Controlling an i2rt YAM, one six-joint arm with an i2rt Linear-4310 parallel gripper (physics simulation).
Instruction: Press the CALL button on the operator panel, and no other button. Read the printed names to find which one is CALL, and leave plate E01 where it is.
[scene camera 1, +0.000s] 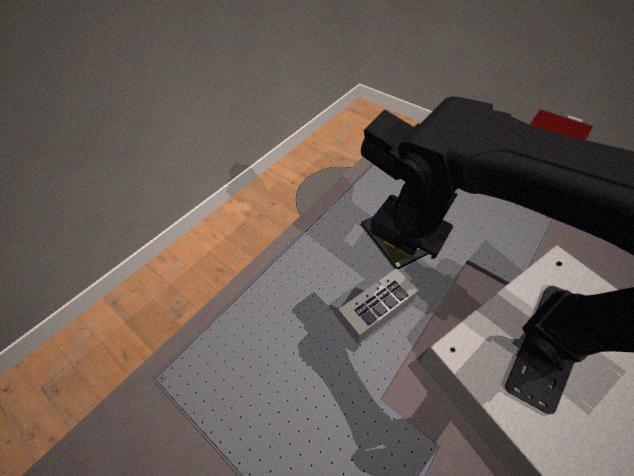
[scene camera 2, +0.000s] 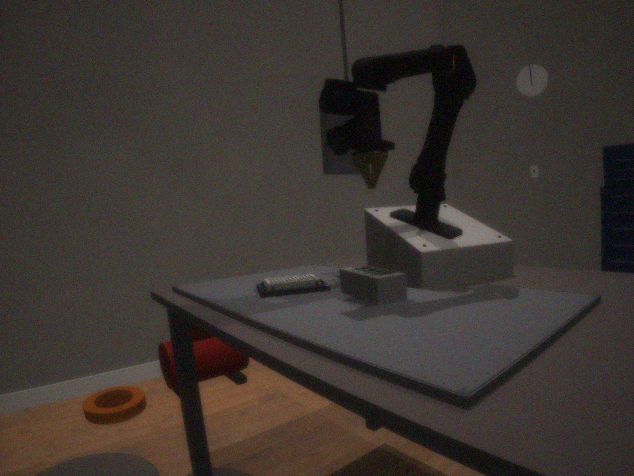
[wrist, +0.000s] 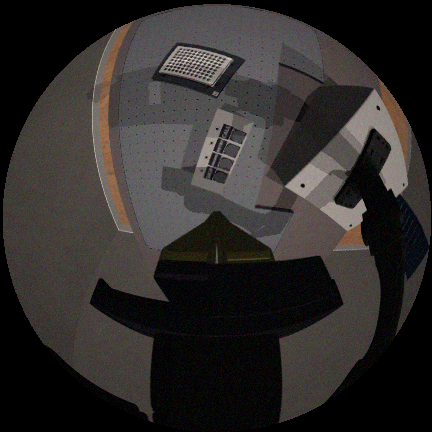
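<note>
The operator panel (scene camera 1: 350, 311) (scene camera 2: 391, 289) (wrist: 232, 117) is a light grey box with a row of four dark square buttons and printed labels beside them. The end button (scene camera 1: 400, 293) (wrist: 237, 135) nearest the plate appears to be CALL; the names are small and hard to read now. Plate E01 (scene camera 2: 292, 281) (wrist: 195, 65), a white well plate on a dark holder, lies flat beyond the panel; my gripper largely hides it in scene camera 1. My gripper (scene camera 1: 398, 256) (scene camera 2: 371, 185) (wrist: 216, 217) is shut and empty, its yellow fingertips together, pointing down high above the panel, touching nothing.
A grey perforated board (scene camera 1: 230, 399) (scene camera 2: 435, 353) (wrist: 150, 190) lies under panel and plate on the table (scene camera 2: 563, 384). The sloped white base block (scene camera 1: 578, 450) (scene camera 2: 466, 266) (wrist: 310, 200) carrying my arm stands close beside the panel. Arm shadows cross the board.
</note>
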